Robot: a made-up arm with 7 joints. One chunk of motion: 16 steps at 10 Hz.
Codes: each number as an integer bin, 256 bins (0 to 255) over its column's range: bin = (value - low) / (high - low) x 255, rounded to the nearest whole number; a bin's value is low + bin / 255 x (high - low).
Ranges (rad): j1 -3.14..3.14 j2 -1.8..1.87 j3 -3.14..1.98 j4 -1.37..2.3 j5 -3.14..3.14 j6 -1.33..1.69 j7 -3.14..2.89
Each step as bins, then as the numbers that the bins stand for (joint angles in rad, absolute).
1 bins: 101 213 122 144 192 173 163
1 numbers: -0.6526 1.2655 -0.6904 0.7025 1.5885 0.7189 0.7145
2 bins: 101 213 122 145 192 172 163
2 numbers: -0.6526 1.2655 -0.6904 0.7169 1.5885 0.7070 0.7145
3 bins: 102 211 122 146 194 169 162
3 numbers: -0.6280 1.2367 -0.6904 0.7313 1.6377 0.6715 0.6908
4 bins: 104 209 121 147 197 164 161
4 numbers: -0.5787 1.2080 -0.7105 0.7456 1.7116 0.6123 0.6672
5 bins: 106 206 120 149 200 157 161
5 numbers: -0.5295 1.1648 -0.7306 0.7744 1.7855 0.5294 0.6672
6 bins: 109 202 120 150 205 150 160
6 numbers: -0.4556 1.1072 -0.7306 0.7888 1.9086 0.4465 0.6435
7 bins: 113 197 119 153 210 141 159
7 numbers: -0.3571 1.0353 -0.7507 0.8320 2.0318 0.3399 0.6199
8 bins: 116 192 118 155 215 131 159
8 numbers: -0.2832 0.9633 -0.7707 0.8608 2.1549 0.2215 0.6199
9 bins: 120 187 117 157 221 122 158
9 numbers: -0.1847 0.8913 -0.7908 0.8896 2.3027 0.1149 0.5962
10 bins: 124 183 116 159 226 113 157
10 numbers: -0.0862 0.8338 -0.8109 0.9184 2.4258 0.0083 0.5726
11 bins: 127 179 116 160 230 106 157
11 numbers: -0.0123 0.7762 -0.8109 0.9327 2.5243 -0.0746 0.5726
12 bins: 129 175 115 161 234 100 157
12 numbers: 0.0369 0.7186 -0.8310 0.9471 2.6228 -0.1457 0.5726
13 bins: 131 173 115 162 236 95 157
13 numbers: 0.0862 0.6898 -0.8310 0.9615 2.6721 -0.2049 0.5726
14 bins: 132 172 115 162 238 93 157
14 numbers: 0.1108 0.6755 -0.8310 0.9615 2.7213 -0.2286 0.5726
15 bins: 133 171 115 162 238 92 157
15 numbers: 0.1355 0.6611 -0.8310 0.9615 2.7213 -0.2404 0.5726
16 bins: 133 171 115 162 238 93 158
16 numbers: 0.1355 0.6611 -0.8310 0.9615 2.7213 -0.2286 0.5962
